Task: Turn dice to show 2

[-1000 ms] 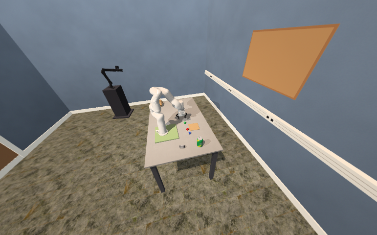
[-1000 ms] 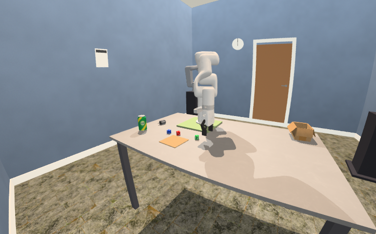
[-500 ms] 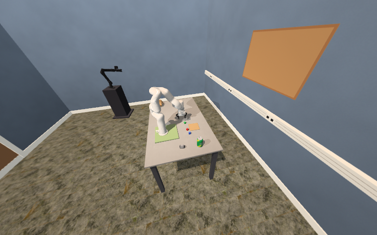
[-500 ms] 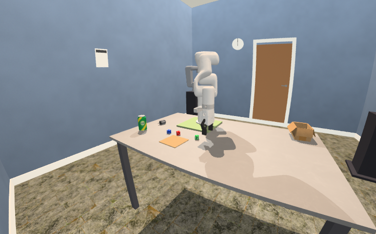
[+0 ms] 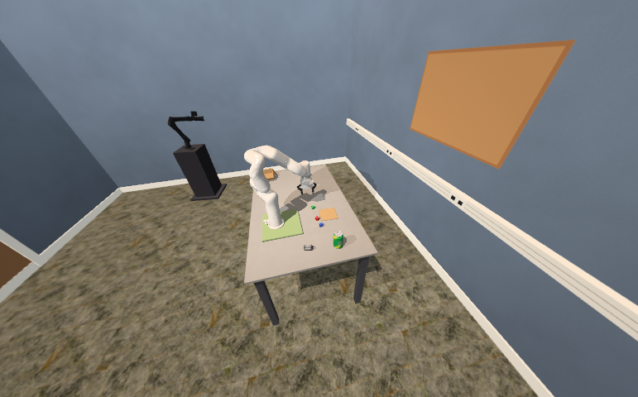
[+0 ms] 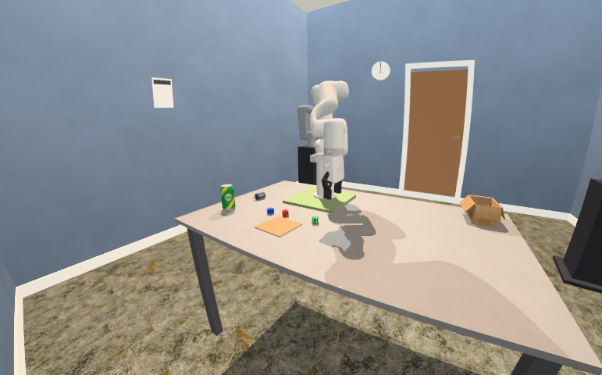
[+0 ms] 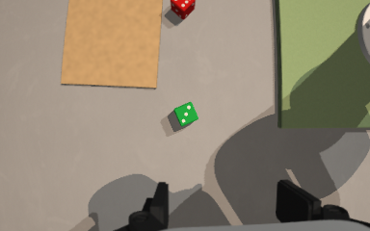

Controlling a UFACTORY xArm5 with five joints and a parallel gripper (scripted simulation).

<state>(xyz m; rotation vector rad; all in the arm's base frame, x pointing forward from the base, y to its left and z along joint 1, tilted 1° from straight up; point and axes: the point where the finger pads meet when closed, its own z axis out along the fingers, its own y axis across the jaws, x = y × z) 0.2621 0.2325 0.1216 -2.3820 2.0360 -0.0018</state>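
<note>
My gripper is now 120 mm above the green die, 60 mm to the left of it and 40 mm short of it. Also, from my hand: blue die 280 mm to the right, 120 mm below, 90 mm ahead; then red die 210 mm to the right, 120 mm below, 70 mm ahead; then mat 160 mm ahead, 150 mm to the right, 130 mm below.
</note>
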